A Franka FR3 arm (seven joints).
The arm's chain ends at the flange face. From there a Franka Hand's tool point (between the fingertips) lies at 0.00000 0.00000 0.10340 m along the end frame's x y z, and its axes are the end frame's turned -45 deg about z.
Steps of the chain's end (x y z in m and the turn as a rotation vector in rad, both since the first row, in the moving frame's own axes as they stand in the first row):
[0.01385 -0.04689 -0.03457 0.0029 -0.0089 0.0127]
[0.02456 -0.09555 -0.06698 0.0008 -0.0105 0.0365]
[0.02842 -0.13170 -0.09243 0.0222 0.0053 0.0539]
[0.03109 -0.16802 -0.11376 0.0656 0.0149 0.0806]
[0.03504 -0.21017 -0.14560 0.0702 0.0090 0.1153]
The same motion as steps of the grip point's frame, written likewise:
[0.04252 -0.02423 -0.03457 0.0083 -0.0042 0.0127]
[0.08424 -0.05104 -0.06699 0.0080 -0.0069 0.0365]
[0.11526 -0.07421 -0.09246 0.0120 0.0194 0.0539]
[0.14682 -0.10029 -0.11399 0.0359 0.0569 0.0806]
[0.17942 -0.12796 -0.14586 0.0433 0.0560 0.1153]

